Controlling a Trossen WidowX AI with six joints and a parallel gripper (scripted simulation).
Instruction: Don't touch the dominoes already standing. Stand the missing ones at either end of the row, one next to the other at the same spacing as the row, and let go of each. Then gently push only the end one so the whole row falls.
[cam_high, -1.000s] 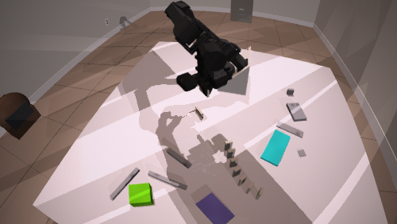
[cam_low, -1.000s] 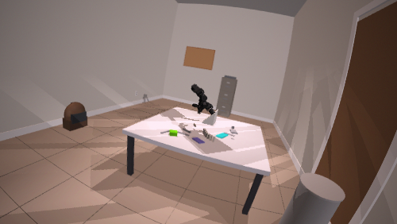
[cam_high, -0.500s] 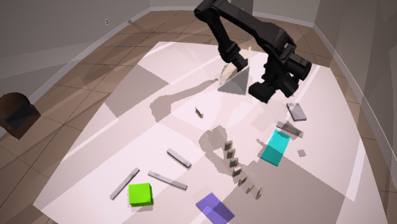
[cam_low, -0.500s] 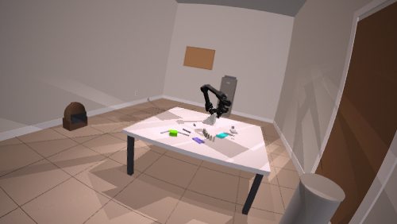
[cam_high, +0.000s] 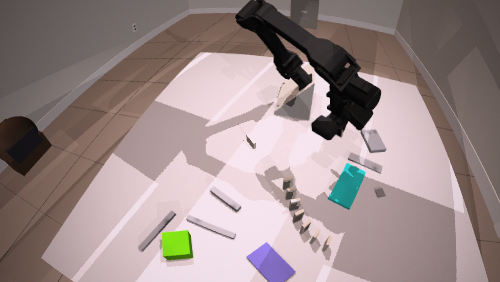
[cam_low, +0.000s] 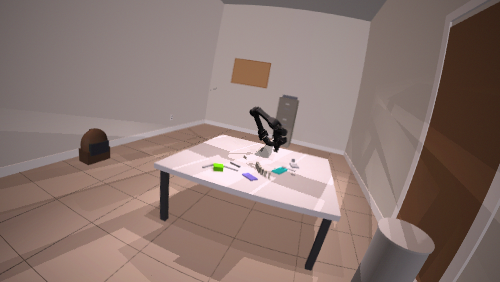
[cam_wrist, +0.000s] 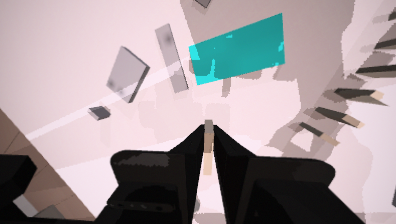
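Right now the cyan block is 130 mm below my gripper tip, 80 mm ahead of it and 60 mm to the left of it. Also, from my gripper tip: purple block 350 mm ahead, 140 mm to the right, 130 mm below; then small grey piece 170 mm to the left, 130 mm below, 90 mm ahead; then green cube 380 mm to the right, 360 mm ahead, 120 mm below.
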